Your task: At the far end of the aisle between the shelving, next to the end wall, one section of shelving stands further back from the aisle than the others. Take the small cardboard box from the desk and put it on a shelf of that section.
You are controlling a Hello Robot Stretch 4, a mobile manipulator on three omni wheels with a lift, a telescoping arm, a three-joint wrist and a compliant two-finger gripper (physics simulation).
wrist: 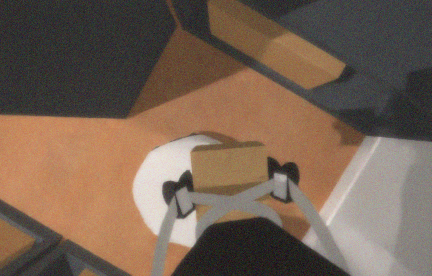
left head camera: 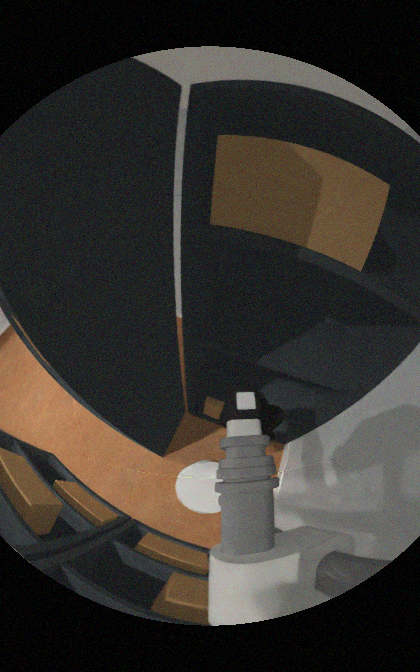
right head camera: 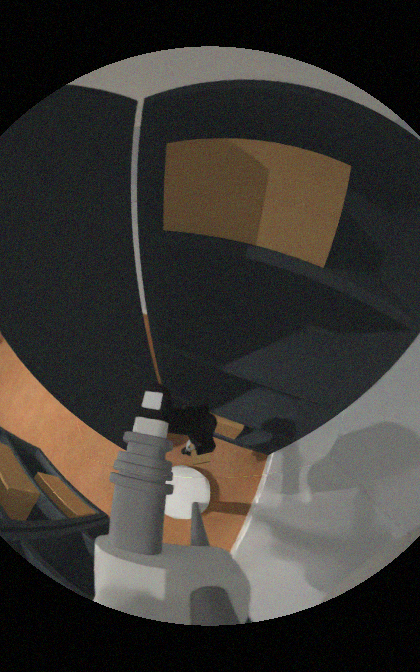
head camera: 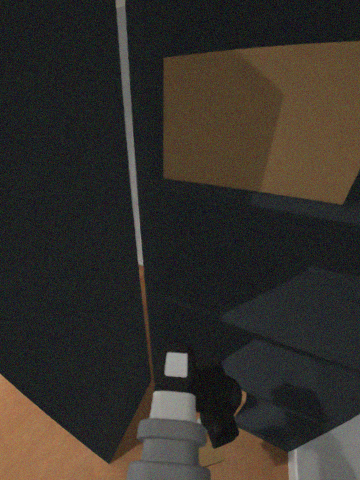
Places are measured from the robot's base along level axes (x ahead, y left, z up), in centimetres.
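Pixels of known places: gripper, fingertip midpoint: [wrist: 229, 178].
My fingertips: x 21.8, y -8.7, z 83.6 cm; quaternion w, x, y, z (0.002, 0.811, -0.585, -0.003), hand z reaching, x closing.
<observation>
Behind a point stands the place of what it marks.
The small cardboard box [wrist: 230, 162] @(x 24.1, y -8.2, z 88.3 cm) [head camera: 211, 456] @(x 17.5, y -9.8, z 88.3 cm) is held between the two fingertips of my gripper [wrist: 229, 178] @(x 21.8, y -8.7, z 83.6 cm), which is shut on it. Much of the box is hidden in the head view. The box is above the floor and my white round base, apart from the shelving. The set-back section [head camera: 300, 305] @(x 58.9, y -49.0, z 96.3 cm) [left head camera: 320, 350] [right head camera: 290, 355] is dark, stands at the right beside the end wall, and has several shelf levels. My gripper hangs in front of its lower part. The desk does not show.
A tall dark side panel [head camera: 65, 225] @(x 42.3, y 26.4, z 135.2 cm) [left head camera: 90, 250] [right head camera: 65, 250] [wrist: 75, 55] @(x 36.7, y 28.5, z 49.8 cm) of the neighbouring section stands at left. A large box [head camera: 260, 120] @(x 54.6, y -14.4, z 157.0 cm) [left head camera: 295, 195] [right head camera: 255, 195] occupies an upper shelf, another box [wrist: 275, 45] @(x 52.8, y -19.3, z 29.2 cm) a low one. The end wall [left head camera: 370, 450] [wrist: 380, 200] @(x 10.5, y -63.4, z 24.9 cm) is at right.
</observation>
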